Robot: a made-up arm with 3 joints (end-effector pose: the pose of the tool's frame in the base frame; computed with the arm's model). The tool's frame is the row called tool. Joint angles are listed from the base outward.
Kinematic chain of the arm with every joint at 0, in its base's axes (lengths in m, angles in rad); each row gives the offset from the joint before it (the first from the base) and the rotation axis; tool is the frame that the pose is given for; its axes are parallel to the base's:
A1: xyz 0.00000 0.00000 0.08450 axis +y
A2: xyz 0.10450 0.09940 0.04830 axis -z
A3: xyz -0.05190 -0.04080 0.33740 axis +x
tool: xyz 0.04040 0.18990 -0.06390
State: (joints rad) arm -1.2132 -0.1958 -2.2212
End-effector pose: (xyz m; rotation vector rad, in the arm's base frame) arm -0.2093 -0.1055 0.3051 -1.9972 -0.8542 -1.2465
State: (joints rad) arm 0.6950 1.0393 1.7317
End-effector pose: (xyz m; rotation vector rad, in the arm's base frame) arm 0.4440 0.1052 0.4739 1.1597 -0.3716 -1.1952
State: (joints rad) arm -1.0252 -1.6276 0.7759
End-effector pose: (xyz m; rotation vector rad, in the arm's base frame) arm -0.4221 0.0800 0.3008 -0.2318 -0.1614 1.5970
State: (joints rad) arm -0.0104 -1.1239 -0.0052
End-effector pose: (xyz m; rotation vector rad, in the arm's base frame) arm -0.0380 0.1533 0.4049 -0.0105 -0.0122 1.1239
